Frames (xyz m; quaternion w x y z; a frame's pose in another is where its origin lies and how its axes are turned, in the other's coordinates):
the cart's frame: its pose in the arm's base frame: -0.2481 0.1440 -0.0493 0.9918 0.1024 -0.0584 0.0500
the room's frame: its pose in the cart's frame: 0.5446 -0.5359 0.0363 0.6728 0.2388 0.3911 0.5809
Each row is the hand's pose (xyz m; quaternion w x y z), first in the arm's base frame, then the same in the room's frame.
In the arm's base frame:
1: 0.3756 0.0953 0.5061 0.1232 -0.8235 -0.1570 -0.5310
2: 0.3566 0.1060 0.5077 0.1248 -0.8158 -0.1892 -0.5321
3: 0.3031 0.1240 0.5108 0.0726 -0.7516 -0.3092 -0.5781
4: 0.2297 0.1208 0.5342 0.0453 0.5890 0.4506 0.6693
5: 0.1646 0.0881 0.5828 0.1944 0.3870 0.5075 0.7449
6: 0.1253 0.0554 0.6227 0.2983 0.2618 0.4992 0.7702
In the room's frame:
1: 0.4032 0.3773 0.4407 0.5290 0.4997 -0.2756 0.6281
2: 0.4150 0.3915 0.4290 0.5364 0.5162 -0.2492 0.6194
3: 0.4361 0.4307 0.3941 0.6201 0.5280 -0.1344 0.5645
4: 0.4363 0.4985 0.3574 0.7573 0.4611 0.0511 0.4597
5: 0.4054 0.5789 0.3417 0.8685 0.3099 0.1956 0.3336
6: 0.3733 0.6352 0.3385 0.9174 0.1909 0.2485 0.2452

